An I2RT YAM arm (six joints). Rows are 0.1 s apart.
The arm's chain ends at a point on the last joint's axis. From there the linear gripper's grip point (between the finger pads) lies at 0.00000 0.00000 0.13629 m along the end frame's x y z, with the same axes.
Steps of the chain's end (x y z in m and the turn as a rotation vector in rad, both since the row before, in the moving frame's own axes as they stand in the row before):
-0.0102, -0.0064, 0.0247, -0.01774, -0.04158, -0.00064
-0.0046, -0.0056, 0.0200, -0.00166, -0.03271, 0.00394
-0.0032, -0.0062, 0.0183, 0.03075, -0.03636, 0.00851
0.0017, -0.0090, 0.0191, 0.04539, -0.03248, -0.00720
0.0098, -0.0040, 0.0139, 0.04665, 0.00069, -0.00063
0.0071, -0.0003, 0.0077, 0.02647, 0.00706, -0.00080
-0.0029, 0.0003, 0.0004, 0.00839, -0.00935, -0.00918
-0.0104, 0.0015, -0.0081, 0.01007, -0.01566, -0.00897
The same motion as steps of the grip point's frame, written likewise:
-0.0159, -0.0040, 0.0246, -0.01774, -0.04158, -0.00064
-0.0091, -0.0054, 0.0199, -0.00166, -0.03271, 0.00394
-0.0081, -0.0104, 0.0181, 0.03075, -0.03636, 0.00851
-0.0027, -0.0152, 0.0189, 0.04539, -0.03248, -0.00720
0.0099, -0.0104, 0.0138, 0.04665, 0.00069, -0.00063
0.0081, -0.0039, 0.0076, 0.02647, 0.00706, -0.00080
-0.0042, -0.0008, 0.0004, 0.00839, -0.00935, -0.00918
-0.0125, 0.0001, -0.0081, 0.01007, -0.01566, -0.00897

